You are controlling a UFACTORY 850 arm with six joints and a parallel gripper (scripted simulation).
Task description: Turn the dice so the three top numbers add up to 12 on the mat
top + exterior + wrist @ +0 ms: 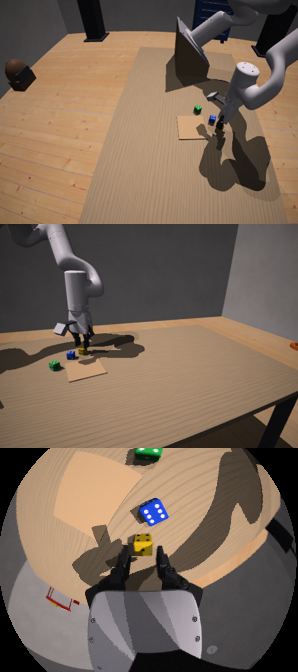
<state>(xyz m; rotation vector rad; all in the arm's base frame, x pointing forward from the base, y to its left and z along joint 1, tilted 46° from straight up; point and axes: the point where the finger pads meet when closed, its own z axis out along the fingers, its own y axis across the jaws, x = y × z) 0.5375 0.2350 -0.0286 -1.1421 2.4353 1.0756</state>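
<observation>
My gripper is now 40 mm above the yellow die. Round my hand: tan mat: 140 mm to the right, 50 mm below; blue die: 50 mm behind, 40 mm below, 30 mm to the right; green die: 110 mm to the right, 110 mm behind, 40 mm below.
</observation>
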